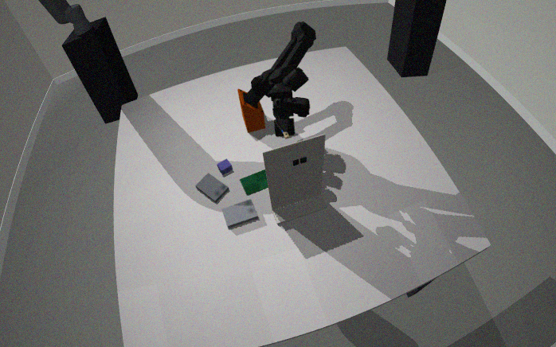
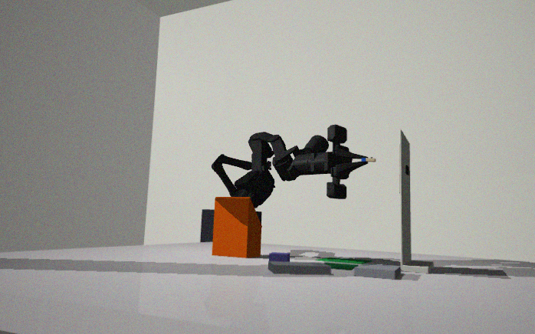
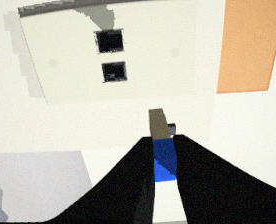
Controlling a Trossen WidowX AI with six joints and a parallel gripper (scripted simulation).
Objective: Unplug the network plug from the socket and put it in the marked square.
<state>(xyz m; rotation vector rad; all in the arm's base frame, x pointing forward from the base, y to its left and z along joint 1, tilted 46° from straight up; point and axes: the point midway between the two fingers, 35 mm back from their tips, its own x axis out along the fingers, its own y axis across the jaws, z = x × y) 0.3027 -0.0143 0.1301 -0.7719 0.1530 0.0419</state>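
Now: the green marked square 80 mm behind my gripper tip, 50 mm to the left of it and 250 mm below it. Round my gripper tip: network plug (right at my gripper tip); upright panel (90 mm ahead, 10 mm to the left, 110 mm below).
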